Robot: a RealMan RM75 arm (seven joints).
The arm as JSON. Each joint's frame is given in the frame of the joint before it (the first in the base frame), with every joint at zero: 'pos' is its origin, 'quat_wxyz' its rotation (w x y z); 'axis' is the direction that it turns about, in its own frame. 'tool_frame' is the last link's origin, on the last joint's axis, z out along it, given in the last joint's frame.
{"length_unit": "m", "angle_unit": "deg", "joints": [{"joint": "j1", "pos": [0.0, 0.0, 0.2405], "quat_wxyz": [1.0, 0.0, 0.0, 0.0], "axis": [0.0, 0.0, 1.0]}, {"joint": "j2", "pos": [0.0, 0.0, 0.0], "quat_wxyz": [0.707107, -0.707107, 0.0, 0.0], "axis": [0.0, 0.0, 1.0]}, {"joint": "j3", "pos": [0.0, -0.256, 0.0], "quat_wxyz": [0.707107, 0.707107, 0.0, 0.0], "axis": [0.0, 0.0, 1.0]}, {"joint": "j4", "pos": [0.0, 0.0, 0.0], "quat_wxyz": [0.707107, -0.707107, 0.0, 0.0], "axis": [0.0, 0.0, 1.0]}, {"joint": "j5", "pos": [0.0, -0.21, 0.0], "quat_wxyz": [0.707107, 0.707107, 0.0, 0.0], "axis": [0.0, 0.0, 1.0]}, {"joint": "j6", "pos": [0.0, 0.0, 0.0], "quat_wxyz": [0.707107, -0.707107, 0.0, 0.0], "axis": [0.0, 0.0, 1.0]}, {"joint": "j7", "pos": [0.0, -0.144, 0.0], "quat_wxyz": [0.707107, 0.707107, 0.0, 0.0], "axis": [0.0, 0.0, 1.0]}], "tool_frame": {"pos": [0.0, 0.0, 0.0], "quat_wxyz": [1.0, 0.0, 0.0, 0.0]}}
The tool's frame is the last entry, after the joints.
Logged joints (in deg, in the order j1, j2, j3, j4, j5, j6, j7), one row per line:
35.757 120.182 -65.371 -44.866 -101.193 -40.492 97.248
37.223 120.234 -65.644 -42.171 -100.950 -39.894 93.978
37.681 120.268 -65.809 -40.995 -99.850 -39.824 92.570
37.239 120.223 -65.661 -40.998 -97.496 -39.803 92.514
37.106 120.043 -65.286 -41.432 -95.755 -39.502 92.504
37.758 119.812 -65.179 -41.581 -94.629 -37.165 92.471
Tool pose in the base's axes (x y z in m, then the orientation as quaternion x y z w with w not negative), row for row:
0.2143 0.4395 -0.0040 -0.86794 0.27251 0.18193 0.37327
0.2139 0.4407 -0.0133 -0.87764 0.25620 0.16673 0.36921
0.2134 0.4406 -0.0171 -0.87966 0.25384 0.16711 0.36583
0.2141 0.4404 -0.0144 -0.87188 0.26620 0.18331 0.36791
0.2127 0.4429 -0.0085 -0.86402 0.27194 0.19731 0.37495
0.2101 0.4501 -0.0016 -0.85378 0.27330 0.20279 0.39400
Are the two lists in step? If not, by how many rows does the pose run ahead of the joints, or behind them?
They are in step.
